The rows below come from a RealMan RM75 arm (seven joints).
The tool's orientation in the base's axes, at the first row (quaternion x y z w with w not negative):
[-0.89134, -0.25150, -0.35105, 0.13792]
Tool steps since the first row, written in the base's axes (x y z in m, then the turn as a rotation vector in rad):
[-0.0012, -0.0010, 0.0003, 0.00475, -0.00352, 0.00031]
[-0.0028, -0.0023, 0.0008, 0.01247, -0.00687, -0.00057]
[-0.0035, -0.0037, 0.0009, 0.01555, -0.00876, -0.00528]
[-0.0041, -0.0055, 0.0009, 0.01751, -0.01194, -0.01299]
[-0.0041, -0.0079, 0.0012, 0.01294, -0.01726, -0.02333]
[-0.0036, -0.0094, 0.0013, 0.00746, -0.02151, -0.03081]
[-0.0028, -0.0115, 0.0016, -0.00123, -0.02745, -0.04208]
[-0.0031, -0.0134, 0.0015, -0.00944, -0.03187, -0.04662]
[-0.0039, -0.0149, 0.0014, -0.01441, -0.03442, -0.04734]
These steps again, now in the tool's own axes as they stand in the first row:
[-0.0009, 0.0002, -0.0013, 0.00196, 0.00551, 0.00093]
[-0.0020, 0.0003, -0.0031, 0.00501, 0.01258, 0.00444]
[-0.0029, 0.0011, -0.0042, 0.00300, 0.01616, 0.00873]
[-0.0039, 0.0023, -0.0052, -0.00225, 0.02042, 0.01399]
[-0.0045, 0.0043, -0.0065, -0.01417, 0.02309, 0.01660]
[-0.0047, 0.0058, -0.0069, -0.02430, 0.02417, 0.01711]
[-0.0047, 0.0080, -0.0076, -0.03967, 0.02518, 0.01783]
[-0.0056, 0.0094, -0.0085, -0.04953, 0.02471, 0.01464]
[-0.0067, 0.0102, -0.0095, -0.05404, 0.02418, 0.01131]

